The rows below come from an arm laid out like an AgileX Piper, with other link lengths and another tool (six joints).
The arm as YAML. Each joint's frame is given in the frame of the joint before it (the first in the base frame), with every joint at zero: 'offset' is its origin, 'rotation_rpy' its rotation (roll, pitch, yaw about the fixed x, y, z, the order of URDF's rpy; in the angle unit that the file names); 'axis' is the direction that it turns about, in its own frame. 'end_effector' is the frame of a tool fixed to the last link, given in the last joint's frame.
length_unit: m
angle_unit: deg
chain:
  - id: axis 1
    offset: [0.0, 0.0, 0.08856]
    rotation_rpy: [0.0, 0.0, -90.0]
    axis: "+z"
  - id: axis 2
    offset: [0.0, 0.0, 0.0]
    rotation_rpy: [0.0, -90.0, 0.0]
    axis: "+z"
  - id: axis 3
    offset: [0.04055, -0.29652, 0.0]
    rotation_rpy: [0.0, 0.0, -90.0]
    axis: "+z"
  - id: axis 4
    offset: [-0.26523, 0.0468, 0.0]
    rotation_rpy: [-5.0, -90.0, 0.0]
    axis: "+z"
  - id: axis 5
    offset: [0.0, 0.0, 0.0]
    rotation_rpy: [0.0, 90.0, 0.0]
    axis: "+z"
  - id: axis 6
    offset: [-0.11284, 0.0, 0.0]
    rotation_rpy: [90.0, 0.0, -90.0]
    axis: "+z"
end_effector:
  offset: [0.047, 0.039, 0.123]
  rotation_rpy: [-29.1, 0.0, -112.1]
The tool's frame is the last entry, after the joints.
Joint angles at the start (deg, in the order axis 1, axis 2, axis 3, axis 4, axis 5, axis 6): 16.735, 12.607, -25.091, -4.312, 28.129, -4.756
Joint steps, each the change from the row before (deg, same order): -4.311, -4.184, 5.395, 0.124, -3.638, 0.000; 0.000, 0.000, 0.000, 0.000, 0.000, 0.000; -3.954, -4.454, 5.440, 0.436, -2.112, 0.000; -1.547, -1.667, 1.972, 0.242, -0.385, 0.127; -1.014, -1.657, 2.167, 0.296, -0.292, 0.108; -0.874, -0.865, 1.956, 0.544, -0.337, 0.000; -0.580, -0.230, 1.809, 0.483, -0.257, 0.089; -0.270, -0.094, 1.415, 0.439, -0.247, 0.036; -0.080, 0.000, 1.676, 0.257, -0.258, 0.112; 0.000, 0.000, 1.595, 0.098, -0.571, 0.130
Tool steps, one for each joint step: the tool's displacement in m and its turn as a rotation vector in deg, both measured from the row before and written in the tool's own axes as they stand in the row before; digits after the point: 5 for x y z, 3 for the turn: 0.00296, 0.01617, 0.01327, 0.039, 3.664, 2.924; 0.00000, 0.00000, 0.00000, 0.000, 0.000, 0.000; -0.00155, 0.02060, 0.01421, -0.889, 2.770, 2.567; -0.00107, 0.00855, 0.00572, -0.654, 0.846, 1.080; -0.00363, 0.00924, 0.00627, -0.634, 0.327, 0.751; -0.00462, 0.00880, 0.00700, -0.987, -0.125, 0.618; -0.00580, 0.00913, 0.00758, -1.353, -0.556, 0.379; -0.00510, 0.00693, 0.00585, -0.998, -0.602, 0.210; -0.00644, 0.00867, 0.00710, -1.246, -0.767, -0.025; -0.00544, 0.00720, 0.00650, -0.886, -0.554, -0.070
